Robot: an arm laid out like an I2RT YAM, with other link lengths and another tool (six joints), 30 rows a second.
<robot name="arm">
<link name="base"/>
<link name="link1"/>
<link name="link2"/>
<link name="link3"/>
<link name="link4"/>
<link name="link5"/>
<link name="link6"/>
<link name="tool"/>
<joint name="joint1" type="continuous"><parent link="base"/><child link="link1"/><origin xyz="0 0 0.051" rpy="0 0 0"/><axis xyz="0 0 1"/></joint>
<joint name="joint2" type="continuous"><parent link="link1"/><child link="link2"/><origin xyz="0.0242 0.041 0.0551" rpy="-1.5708 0 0"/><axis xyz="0 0 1"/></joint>
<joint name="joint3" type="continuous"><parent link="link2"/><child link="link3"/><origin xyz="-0.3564 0 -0.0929" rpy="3.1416 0 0"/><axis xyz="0 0 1"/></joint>
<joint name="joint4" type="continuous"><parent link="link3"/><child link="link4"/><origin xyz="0.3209 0.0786 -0.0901" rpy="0 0 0"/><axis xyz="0 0 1"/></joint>
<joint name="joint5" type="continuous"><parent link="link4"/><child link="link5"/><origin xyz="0.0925 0.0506 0.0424" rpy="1.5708 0 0"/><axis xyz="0 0 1"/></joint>
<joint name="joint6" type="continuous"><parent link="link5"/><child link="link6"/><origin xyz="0.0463 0 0.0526" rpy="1.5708 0 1.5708"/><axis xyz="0 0 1"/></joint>
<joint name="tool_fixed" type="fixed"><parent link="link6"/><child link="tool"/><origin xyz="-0.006 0.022 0.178" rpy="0.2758 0 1.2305"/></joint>
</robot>
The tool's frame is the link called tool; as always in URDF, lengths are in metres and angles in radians. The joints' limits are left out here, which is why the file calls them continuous.
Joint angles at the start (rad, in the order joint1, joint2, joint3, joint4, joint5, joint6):
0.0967 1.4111 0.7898 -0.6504 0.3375 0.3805
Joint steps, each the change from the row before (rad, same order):
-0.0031 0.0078 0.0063 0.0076 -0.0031 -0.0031
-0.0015 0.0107 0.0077 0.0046 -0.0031 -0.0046
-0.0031 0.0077 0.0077 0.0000 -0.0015 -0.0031
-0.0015 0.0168 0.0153 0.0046 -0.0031 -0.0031
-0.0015 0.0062 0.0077 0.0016 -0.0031 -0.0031
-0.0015 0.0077 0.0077 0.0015 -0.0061 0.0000
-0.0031 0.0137 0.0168 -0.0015 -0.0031 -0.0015
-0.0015 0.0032 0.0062 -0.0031 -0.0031 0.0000
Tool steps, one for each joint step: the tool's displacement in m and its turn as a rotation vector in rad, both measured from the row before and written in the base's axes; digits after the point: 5 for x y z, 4 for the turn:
0.00423 -0.00006 0.00024 0.0026 -0.0049 0.0006
0.00375 0.00041 -0.00042 0.0016 0.0001 0.0036
0.00257 -0.00060 0.00029 0.0005 0.0011 0.0001
0.00657 0.00066 0.00035 0.0022 -0.0019 0.0022
0.00321 0.00035 0.00077 0.0022 -0.0019 0.0022
0.00312 0.00104 0.00007 0.0059 -0.0010 0.0004
0.00559 -0.00005 0.00137 0.0026 -0.0009 -0.0008
0.00142 0.00022 0.00085 0.0029 0.0003 -0.0005

